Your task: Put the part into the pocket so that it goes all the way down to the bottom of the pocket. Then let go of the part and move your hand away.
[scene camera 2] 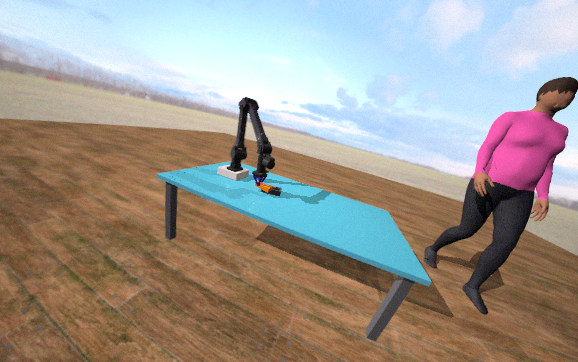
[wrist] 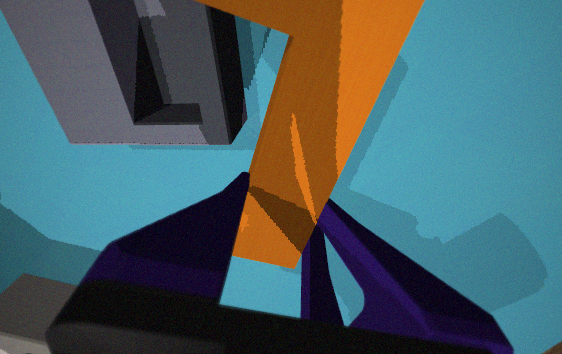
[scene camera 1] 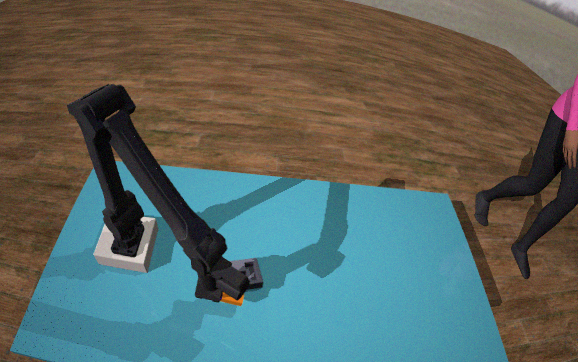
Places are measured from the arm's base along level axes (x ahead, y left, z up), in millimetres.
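Where they show: gripper, fingertip midpoint: (scene camera 2: 259,185) (wrist: 278,192) (scene camera 1: 213,293); arm's base, link origin: (scene camera 2: 235,169) (scene camera 1: 128,240).
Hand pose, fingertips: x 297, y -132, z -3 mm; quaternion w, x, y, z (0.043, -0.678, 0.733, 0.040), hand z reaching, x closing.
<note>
Things, the pixels of their top centre, and the offset from my fingertips. Level surfaces: height alone.
- orange part, top centre: (wrist: 254,147) (scene camera 1: 224,287) (scene camera 2: 264,183) dx +31, dy +12, dz +22 mm
- grey block with the pocket, top centre: (scene camera 1: 237,272) (scene camera 2: 272,187) dx +61, dy +90, dz -17 mm
- blue table, surface height: dz -54 mm
The orange part (scene camera 1: 233,300) (scene camera 2: 266,188) (wrist: 312,100) is L-shaped in the wrist view, with its short leg leading out at the top. My gripper (scene camera 2: 258,183) (wrist: 278,192) is shut on the end of its long leg. In scene camera 1 the wrist hides the fingertips. The grey block with the pocket (scene camera 1: 258,278) (scene camera 2: 277,191) (wrist: 42,70) sits on the table beside the part, at the upper left of the wrist view. The part is outside the pocket there; its short leg passes in front of the block's right edge at the top. The gap below the part is hard to judge.
The blue table (scene camera 1: 400,280) (scene camera 2: 350,220) bears the arm's white base (scene camera 1: 122,260) (scene camera 2: 232,173) behind the gripper, at the left. A person in a pink top (scene camera 1: 567,110) (scene camera 2: 520,145) stands on the floor beyond the table's right end. Arm shadows fall across the table.
</note>
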